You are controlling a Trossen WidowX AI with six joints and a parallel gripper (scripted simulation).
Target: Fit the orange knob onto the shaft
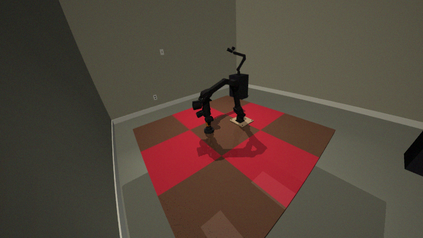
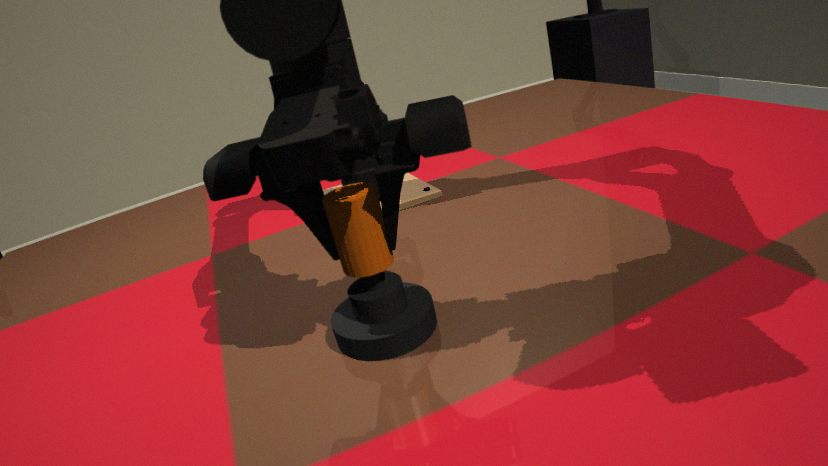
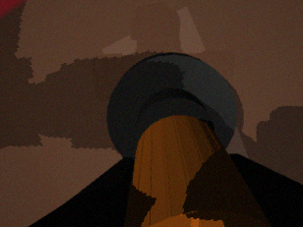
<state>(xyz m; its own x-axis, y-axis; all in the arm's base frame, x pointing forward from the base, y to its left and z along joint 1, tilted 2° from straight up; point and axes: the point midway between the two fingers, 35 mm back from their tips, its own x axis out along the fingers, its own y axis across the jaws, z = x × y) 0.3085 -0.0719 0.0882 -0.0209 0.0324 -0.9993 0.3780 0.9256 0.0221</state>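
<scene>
My gripper tip is 20 mm below the orange knob. From my gripper tip the other things lie so: dark round pedestal: 40 mm below.
</scene>
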